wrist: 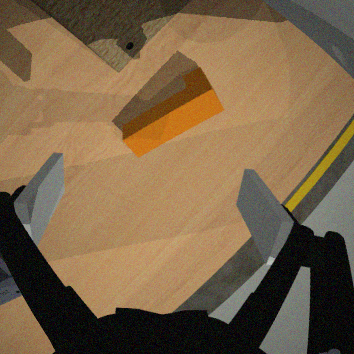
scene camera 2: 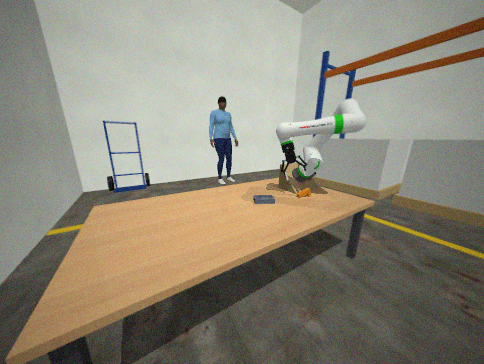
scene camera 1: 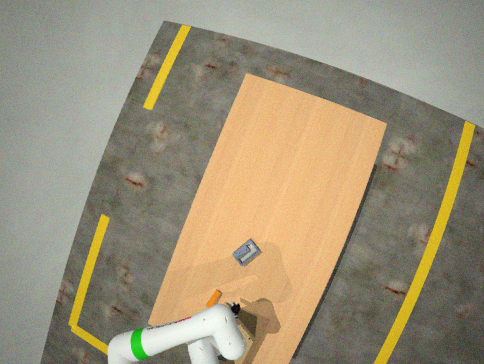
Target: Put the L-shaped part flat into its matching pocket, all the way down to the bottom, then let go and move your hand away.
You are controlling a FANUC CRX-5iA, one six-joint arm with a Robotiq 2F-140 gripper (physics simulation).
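Places are measured from the arm's base along level axes (x ahead, y left, z up), in centimetres.
Where they show: gripper, between the fingertips: [wrist: 152,179] [scene camera 2: 296,178]; arm's base, origin of its link: [scene camera 2: 298,175].
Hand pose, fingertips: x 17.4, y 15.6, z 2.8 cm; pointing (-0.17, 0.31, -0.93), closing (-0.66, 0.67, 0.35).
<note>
Things, the pixels of their top centre, and the offset from my fingertips. Level surfaces: height alone.
- orange L-shaped part, centre of its top: [wrist: 187,124] [scene camera 1: 211,302] [scene camera 2: 304,188] dx -5.3, dy +4.2, dz -8.2 cm
- blue-grey block with the L-shaped pocket, centre of its top: [scene camera 1: 245,253] [scene camera 2: 264,197] dx +30.0, dy +1.3, dz -11.0 cm
- table, height of its surface: dz -14.7 cm
The orange L-shaped part [scene camera 1: 214,298] [scene camera 2: 304,193] [wrist: 175,125] lies on the wooden table near the robot's base; in the wrist view it shows as a slanted bar, and its L outline is not plain. The blue-grey block with the L-shaped pocket [scene camera 1: 246,252] [scene camera 2: 264,199] lies on the table apart from the part; a corner of this block [wrist: 7,291] shows at the wrist view's left edge. My gripper [scene camera 1: 235,308] [scene camera 2: 294,168] [wrist: 152,179] is open and empty above the table, close to the part. The part is beyond the fingertips in the wrist view, not between them.
A brown wooden base [scene camera 2: 287,183] [wrist: 118,62] under the robot stands close to the part. The table [scene camera 1: 295,150] [scene camera 2: 175,245] has an edge near the part. A person [scene camera 2: 222,131], a blue hand truck [scene camera 2: 141,155] and a rack [scene camera 2: 321,90] stand beyond the table.
</note>
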